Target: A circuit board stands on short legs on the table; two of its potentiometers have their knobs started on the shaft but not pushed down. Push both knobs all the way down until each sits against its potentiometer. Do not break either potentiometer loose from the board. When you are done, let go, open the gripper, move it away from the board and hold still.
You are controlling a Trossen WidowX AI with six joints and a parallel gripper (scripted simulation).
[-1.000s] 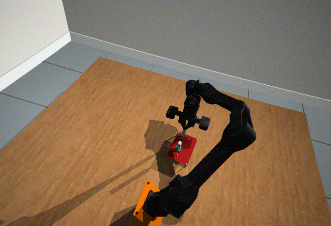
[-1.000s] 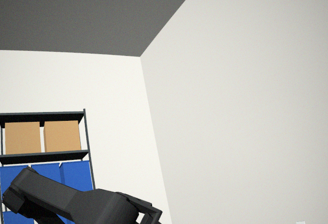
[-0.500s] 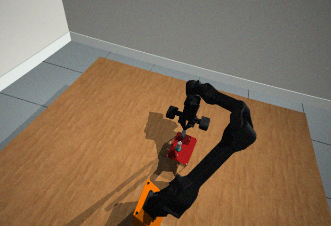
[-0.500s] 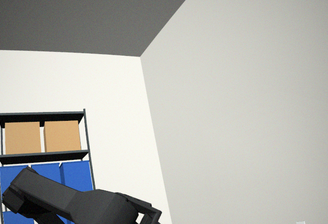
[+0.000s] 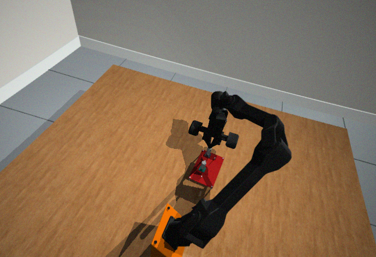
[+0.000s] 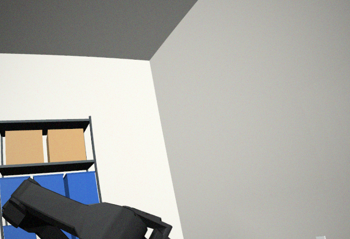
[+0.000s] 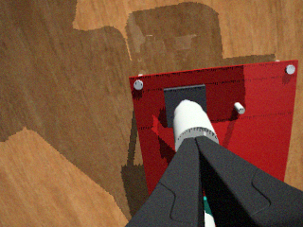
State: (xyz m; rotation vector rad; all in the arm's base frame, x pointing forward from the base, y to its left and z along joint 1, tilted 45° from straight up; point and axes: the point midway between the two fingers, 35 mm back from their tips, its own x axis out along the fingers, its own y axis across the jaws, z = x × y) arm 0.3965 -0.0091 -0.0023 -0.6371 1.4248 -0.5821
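Now: the knob 2 cm below my gripper tip. Round my gripper tip: teal potentiometer 8 cm behind, 2 cm below.
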